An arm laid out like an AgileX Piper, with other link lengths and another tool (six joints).
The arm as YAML. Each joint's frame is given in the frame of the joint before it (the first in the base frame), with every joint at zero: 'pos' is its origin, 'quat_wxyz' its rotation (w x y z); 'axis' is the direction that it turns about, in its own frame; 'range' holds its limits. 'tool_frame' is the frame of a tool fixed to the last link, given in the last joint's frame.
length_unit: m
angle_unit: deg
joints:
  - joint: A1
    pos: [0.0, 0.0, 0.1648]
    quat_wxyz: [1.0, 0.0, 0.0, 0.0]
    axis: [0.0, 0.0, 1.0]
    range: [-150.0, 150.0]
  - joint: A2
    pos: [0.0, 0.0, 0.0]
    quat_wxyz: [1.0, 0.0, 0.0, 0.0]
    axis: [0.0, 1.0, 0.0]
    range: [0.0, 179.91]
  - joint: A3
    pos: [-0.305, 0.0, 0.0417]
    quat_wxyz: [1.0, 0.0, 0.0, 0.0]
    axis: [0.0, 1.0, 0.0]
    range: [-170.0, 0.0]
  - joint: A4
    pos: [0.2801, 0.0, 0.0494]
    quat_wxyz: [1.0, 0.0, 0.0, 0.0]
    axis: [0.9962, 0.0, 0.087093]
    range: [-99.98, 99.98]
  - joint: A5
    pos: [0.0, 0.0, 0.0]
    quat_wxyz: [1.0, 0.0, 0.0, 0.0]
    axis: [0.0, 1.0, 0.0]
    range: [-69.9, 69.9]
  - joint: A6
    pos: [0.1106, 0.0, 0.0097]
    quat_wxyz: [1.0, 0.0, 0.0, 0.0]
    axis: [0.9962, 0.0, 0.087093]
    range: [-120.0, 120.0]
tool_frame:
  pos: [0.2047, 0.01, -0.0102]
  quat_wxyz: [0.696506, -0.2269, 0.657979, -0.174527]
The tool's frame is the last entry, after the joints.
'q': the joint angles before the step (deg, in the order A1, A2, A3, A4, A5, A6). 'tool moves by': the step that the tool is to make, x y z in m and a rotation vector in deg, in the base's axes. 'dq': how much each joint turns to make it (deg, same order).
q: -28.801, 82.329, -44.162, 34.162, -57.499, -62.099
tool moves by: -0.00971, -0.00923, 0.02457, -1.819, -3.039, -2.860
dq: -0.001, 0.813, -2.680, 2.060, -2.801, -1.248
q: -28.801, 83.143, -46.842, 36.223, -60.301, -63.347
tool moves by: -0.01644, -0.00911, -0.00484, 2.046, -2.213, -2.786
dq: 0.000, 0.000, 0.000, 3.953, -1.303, -0.129
